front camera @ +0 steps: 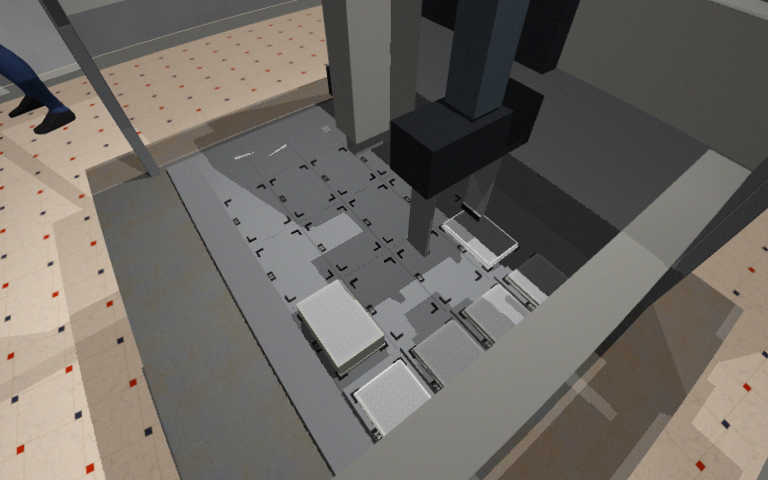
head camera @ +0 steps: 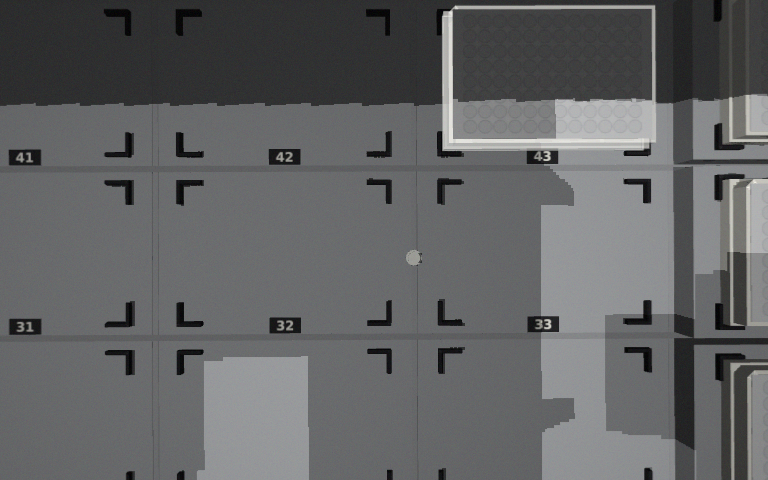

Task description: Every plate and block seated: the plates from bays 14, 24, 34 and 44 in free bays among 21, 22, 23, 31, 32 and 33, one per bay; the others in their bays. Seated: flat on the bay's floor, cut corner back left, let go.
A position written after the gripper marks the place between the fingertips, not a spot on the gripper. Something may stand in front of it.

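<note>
The gripper [front camera: 445, 229] appears together with a plate [front camera: 388, 399], and a plate [head camera: 509, 82] can be seen too.
</note>
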